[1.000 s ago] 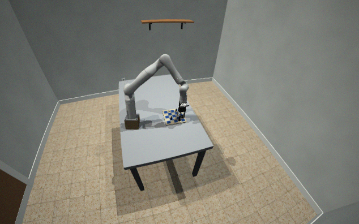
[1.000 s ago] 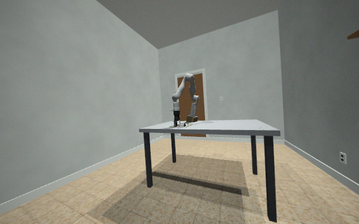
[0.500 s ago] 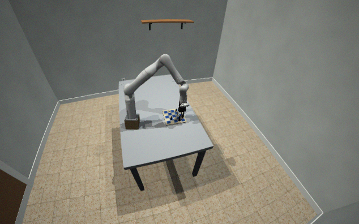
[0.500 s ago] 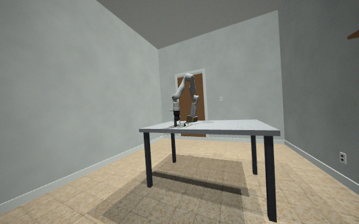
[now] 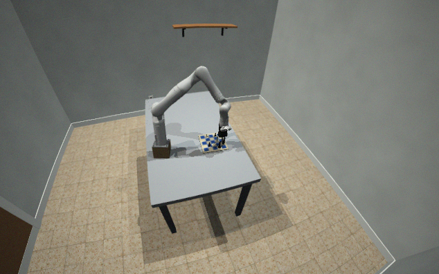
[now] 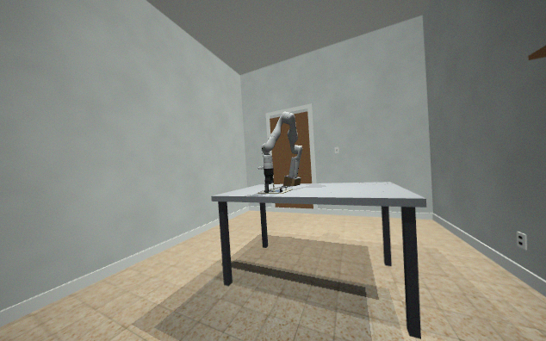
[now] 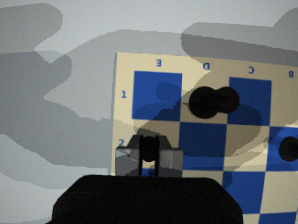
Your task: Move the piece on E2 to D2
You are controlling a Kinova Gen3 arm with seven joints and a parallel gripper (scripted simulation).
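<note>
The black chess piece is 50 mm behind my hand, 30 mm to the right of it and 10 mm above it. From my hand the other things lie so: white pawn (110 mm behind, 130 mm to the left, 10 mm below); chessboard (80 mm behind, 40 mm to the left, 30 mm below).
</note>
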